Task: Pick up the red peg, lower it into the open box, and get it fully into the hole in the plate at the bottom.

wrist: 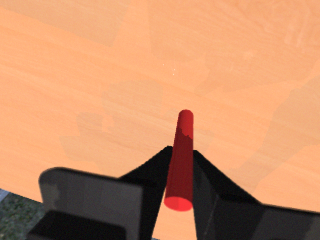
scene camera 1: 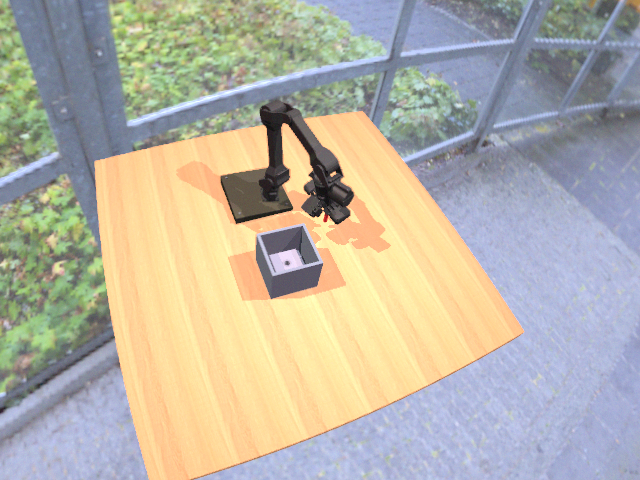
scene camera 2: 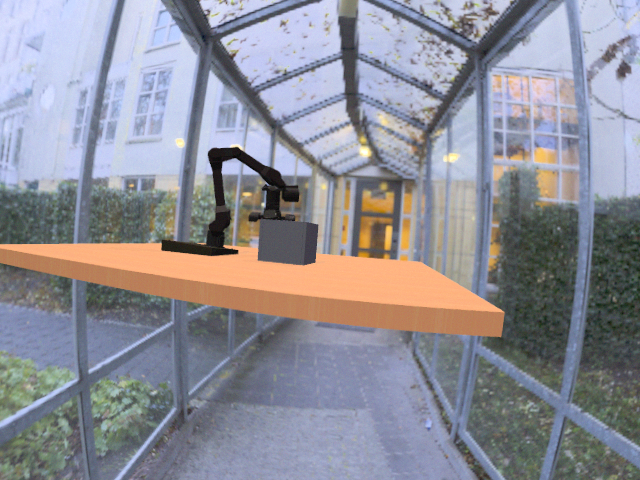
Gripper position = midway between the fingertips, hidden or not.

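Observation:
I see a red peg [wrist: 179, 190], and with it a grey box [scene camera 1: 301, 278] that is visible to me in scene camera 2 [scene camera 2: 288, 242] too. The wrist view has the grey box out of frame, while scene camera 2 does not show the red peg, hidden by the grey box. As for my gripper [scene camera 1: 328, 213], I can also see it in the wrist view [wrist: 181, 153].

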